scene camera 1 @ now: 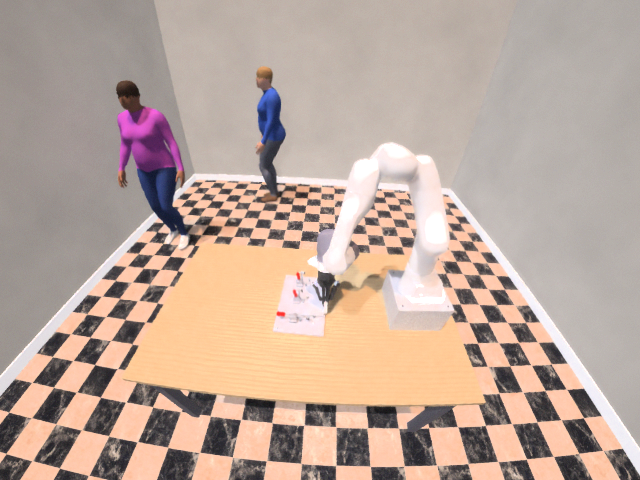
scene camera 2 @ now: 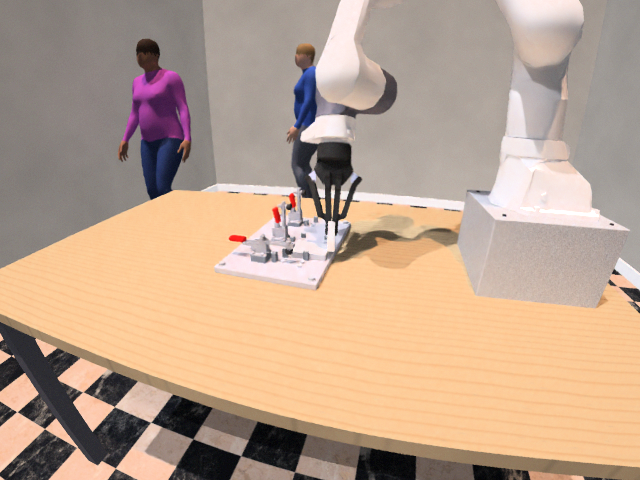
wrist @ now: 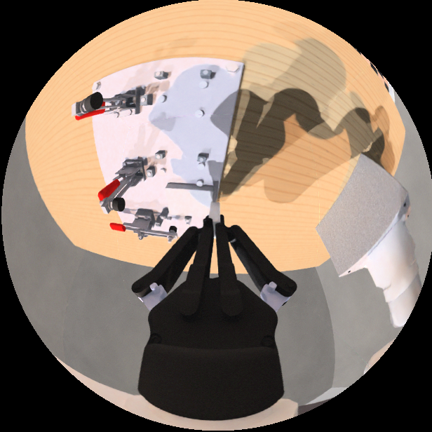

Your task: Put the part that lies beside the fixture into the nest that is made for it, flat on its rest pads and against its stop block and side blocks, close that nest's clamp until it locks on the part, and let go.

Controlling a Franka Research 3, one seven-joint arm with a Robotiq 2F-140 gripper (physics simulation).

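My gripper [scene camera 1: 325,304] [scene camera 2: 331,237] [wrist: 215,209] is shut, pointing down over the right edge of the fixture plate [scene camera 1: 284,326] [scene camera 2: 242,274] [wrist: 110,140], between the near and middle clamps' rows. A pale narrow piece at its fingertips looks like the closed finger pads. The near clamp [scene camera 2: 259,248] [wrist: 145,220] has its red handle laid flat and its arm down. The middle clamp [scene camera 2: 281,227] [wrist: 131,170] and far clamp [scene camera 2: 296,212] [wrist: 132,100] have raised arms. A thin grey bar [wrist: 190,186], perhaps the part, shows just beyond the fingertips; I cannot tell how it is seated.
The plate lies on the wooden table [scene camera 1: 232,361] [scene camera 2: 320,351]. The robot's base block [scene camera 1: 418,312] [scene camera 2: 537,258] [wrist: 362,215] stands to the right. A person in pink [scene camera 1: 147,139] [scene camera 2: 157,108] and a person in blue [scene camera 1: 269,116] [scene camera 2: 305,95] are behind the table.
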